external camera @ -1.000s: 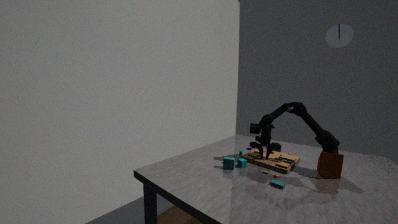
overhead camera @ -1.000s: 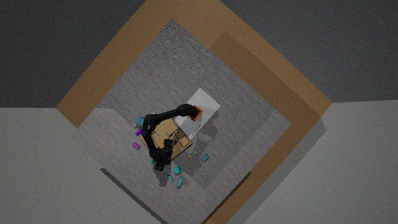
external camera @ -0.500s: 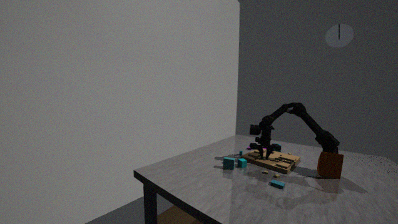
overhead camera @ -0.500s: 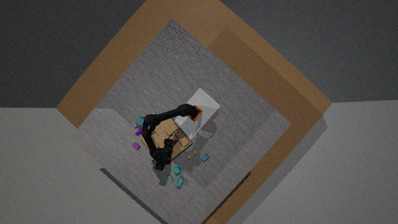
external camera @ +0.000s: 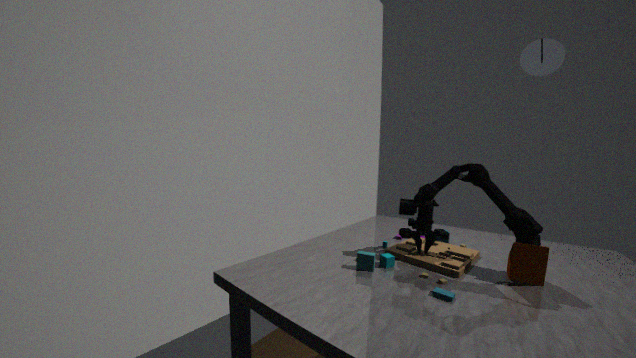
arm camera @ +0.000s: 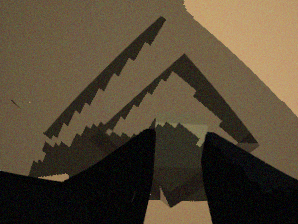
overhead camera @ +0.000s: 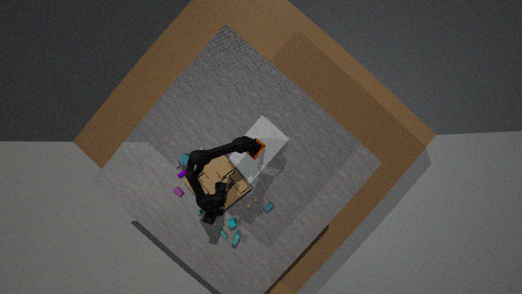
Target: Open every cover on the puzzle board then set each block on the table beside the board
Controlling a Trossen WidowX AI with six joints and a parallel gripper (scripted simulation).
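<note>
The tan puzzle board lies 40 mm to the right of my gripper tip and 30 mm behind it. From my gripper tip the other things lie so: flat teal block (270 mm to the left, 100 mm behind, 10 mm below).
</note>
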